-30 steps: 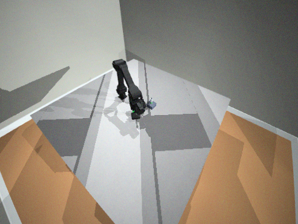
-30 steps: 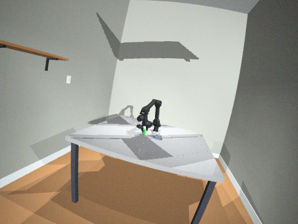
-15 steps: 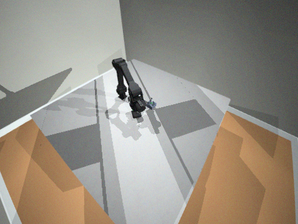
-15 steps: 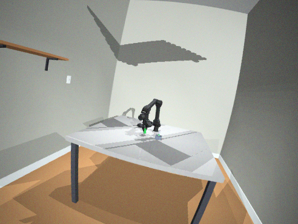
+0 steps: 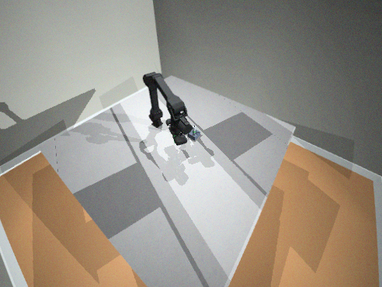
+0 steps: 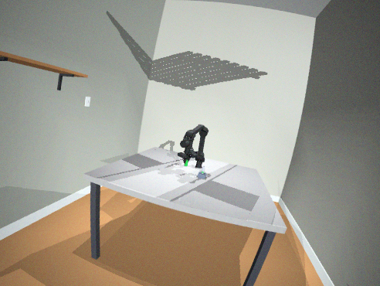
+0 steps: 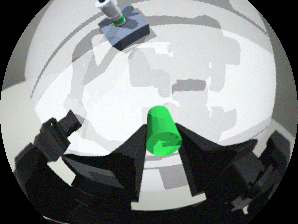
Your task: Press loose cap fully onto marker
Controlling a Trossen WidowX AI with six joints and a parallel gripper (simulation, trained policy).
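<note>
Now: gripper tip 2 cm short of the blue-grey holder block, 16 cm to the right of it and 6 cm above it. Also, from my gripper tip: green cap (1 cm above).
</note>
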